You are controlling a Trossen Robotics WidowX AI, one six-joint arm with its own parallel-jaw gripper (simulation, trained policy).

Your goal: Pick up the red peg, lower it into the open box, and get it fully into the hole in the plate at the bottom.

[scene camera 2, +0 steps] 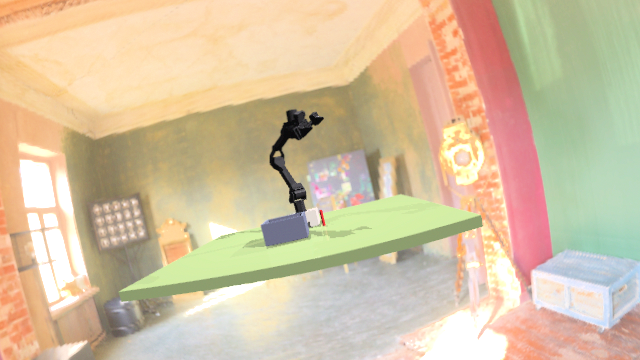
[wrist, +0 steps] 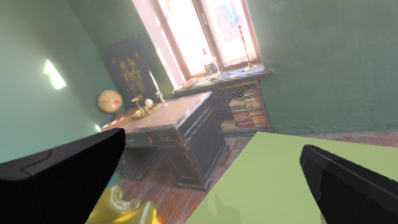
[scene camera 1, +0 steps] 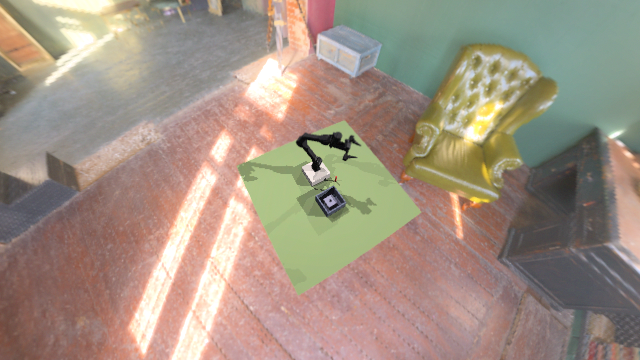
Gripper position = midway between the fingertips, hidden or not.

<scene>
In view: my gripper (wrist: 213, 144) and a grey box (scene camera 2: 292, 227).
The wrist view does not show the grey box: it is out of frame.
</scene>
